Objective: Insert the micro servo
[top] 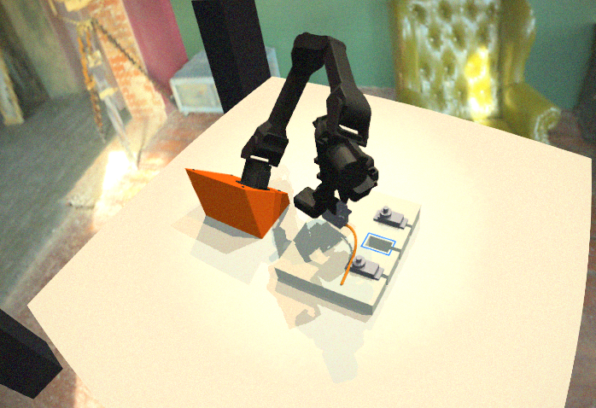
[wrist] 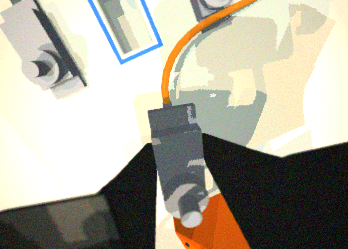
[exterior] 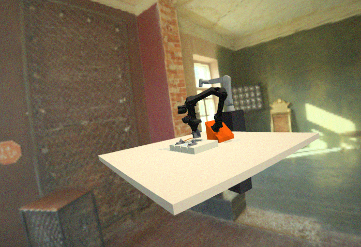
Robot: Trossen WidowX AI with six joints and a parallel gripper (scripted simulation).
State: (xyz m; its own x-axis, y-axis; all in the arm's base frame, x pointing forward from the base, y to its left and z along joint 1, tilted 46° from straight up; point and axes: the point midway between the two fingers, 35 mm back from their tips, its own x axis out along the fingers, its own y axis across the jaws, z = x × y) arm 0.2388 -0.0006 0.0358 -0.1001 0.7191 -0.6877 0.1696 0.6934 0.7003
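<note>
Now: the pale deck 10 mm behind my gripper tip and 100 mm below it.
</note>
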